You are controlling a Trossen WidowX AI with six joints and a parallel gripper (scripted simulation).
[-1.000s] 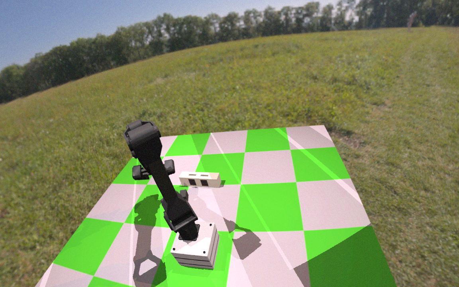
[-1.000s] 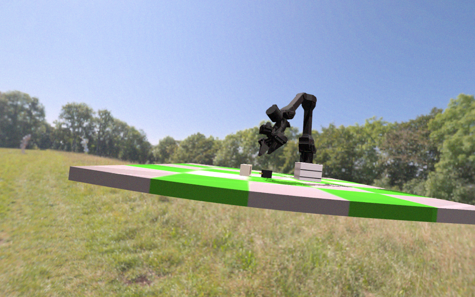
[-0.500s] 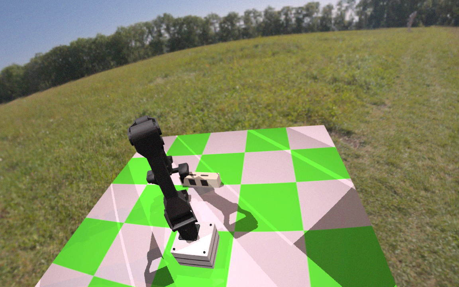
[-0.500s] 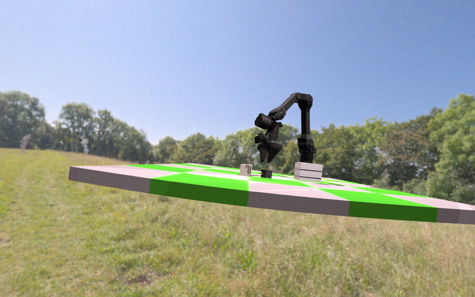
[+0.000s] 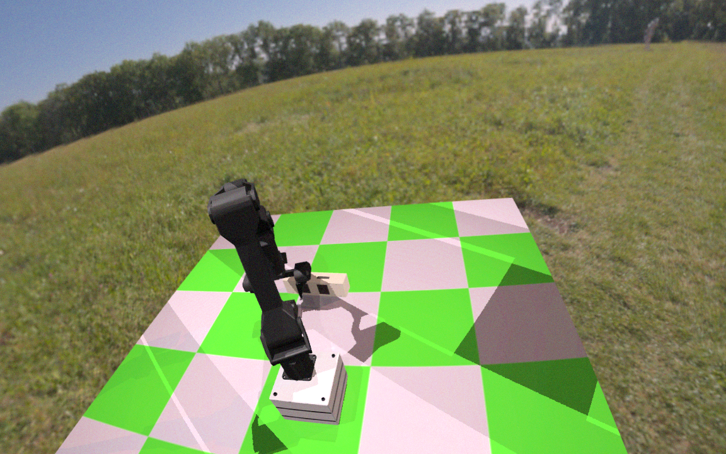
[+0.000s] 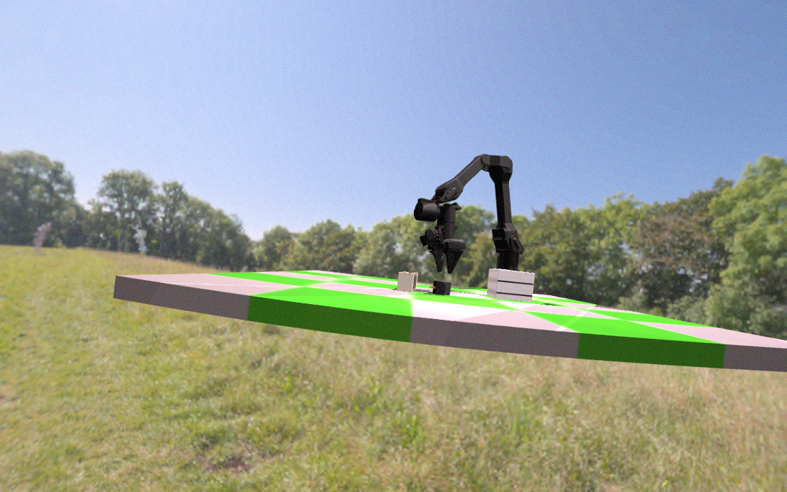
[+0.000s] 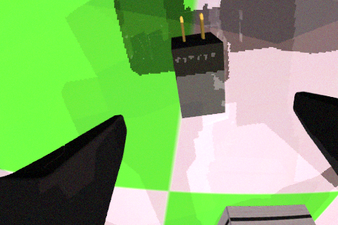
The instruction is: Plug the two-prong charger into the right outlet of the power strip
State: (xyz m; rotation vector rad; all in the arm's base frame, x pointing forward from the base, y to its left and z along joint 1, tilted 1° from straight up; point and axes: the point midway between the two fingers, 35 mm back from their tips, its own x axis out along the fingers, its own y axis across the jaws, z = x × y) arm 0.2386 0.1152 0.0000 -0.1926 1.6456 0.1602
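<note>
The black two-prong charger lies 5 cm below my gripper tip and 2 cm ahead of it.
</note>
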